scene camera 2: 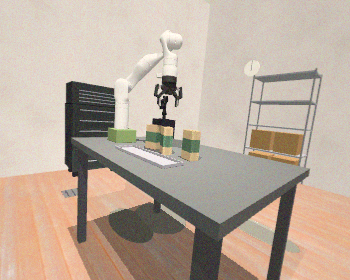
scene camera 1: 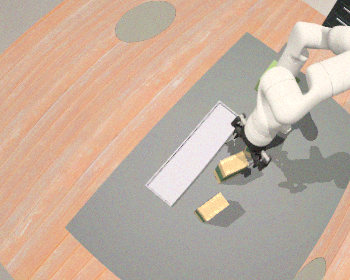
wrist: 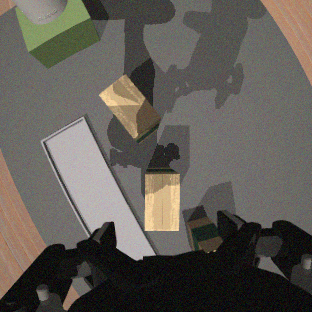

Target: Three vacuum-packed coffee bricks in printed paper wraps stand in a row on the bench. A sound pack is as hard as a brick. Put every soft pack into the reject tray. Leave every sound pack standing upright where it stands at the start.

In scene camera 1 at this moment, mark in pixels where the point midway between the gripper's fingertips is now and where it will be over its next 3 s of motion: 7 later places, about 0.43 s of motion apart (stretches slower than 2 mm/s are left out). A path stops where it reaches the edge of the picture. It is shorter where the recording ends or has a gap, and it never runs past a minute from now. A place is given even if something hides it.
The gripper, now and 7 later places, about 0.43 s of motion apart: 244, 150; 251, 135; 260, 125; 267, 116; 269, 117; 271, 117; 271, 117; 271, 117
